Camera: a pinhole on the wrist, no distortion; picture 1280 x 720 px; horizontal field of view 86.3 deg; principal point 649.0 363.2 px. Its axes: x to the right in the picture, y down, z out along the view. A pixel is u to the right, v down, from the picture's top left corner.
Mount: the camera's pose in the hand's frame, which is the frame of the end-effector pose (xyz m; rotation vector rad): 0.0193 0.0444 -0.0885 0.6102 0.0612 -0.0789
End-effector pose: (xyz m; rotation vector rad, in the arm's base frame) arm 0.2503 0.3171 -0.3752 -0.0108 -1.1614 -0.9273
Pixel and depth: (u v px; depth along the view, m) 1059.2 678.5 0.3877
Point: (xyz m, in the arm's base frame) 0.0043 0.2564 -0.0377
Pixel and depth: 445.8 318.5 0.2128
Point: 0.1293 0.3228 -0.4059
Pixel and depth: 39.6 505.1 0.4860
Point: -0.1736 0.6552 -0.5570
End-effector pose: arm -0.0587 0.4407 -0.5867 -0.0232 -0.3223 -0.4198
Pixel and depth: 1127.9 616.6 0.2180
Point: 0.0554 0.3564 -0.4123
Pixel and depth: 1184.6 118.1 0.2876
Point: 0.0430 0.1511 -0.4539
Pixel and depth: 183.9 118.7 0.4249
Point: -0.4739 0.2832 -0.4983
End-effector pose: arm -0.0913 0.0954 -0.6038 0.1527 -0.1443 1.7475
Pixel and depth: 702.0 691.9 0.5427
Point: -0.0436 0.1147 -0.0918
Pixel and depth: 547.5 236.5 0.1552
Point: -0.0247 0.1021 -0.5797
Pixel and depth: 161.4 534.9 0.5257
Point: 0.1031 -0.2762 -0.2221
